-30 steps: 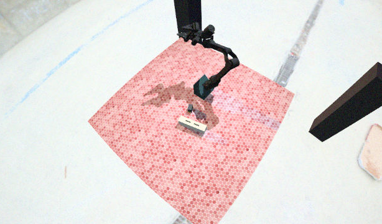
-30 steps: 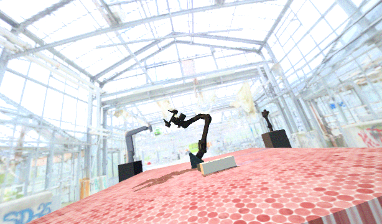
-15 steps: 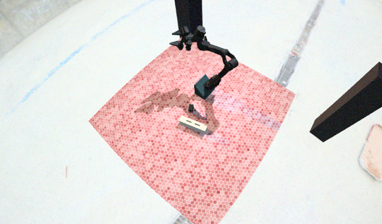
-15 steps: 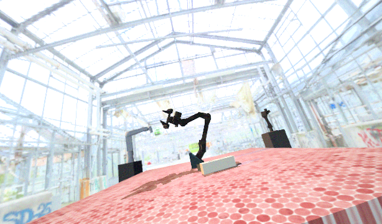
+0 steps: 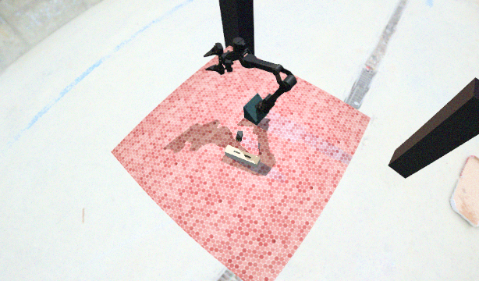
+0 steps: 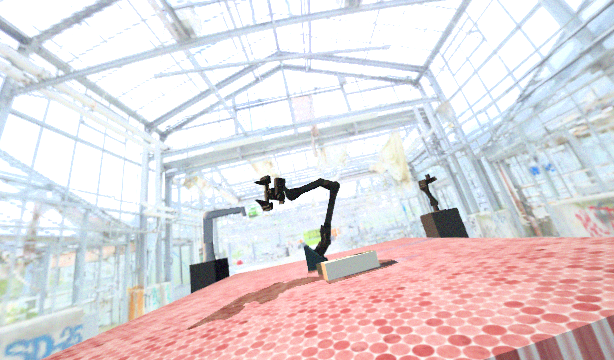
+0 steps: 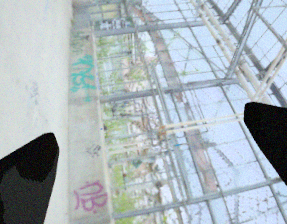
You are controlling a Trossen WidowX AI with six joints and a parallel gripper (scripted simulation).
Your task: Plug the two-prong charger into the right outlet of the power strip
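My gripper tip is 60 mm short of the black two-prong charger, 260 mm to the right of it and 400 mm above it.
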